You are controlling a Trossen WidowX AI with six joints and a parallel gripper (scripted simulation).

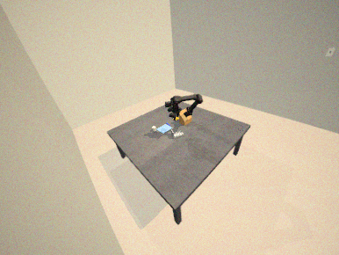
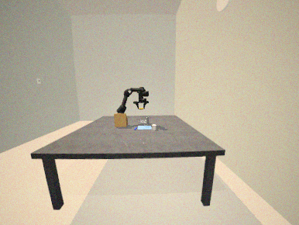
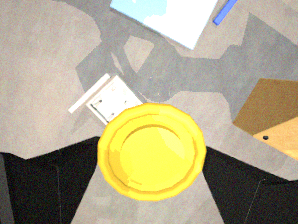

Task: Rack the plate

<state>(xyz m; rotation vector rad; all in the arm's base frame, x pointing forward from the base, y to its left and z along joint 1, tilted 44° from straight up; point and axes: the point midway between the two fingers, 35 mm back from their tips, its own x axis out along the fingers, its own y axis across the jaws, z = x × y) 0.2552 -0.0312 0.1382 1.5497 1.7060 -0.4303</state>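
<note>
My gripper tip is 17 cm above the wire dish rack, 4 cm to the right of it and 3 cm short of it. Also, from my gripper tip: yellow plate: 1 cm above; white cup: 25 cm to the right, 17 cm below, 14 cm ahead; blue utensil: 22 cm to the right, 19 cm below, 6 cm behind.
</note>
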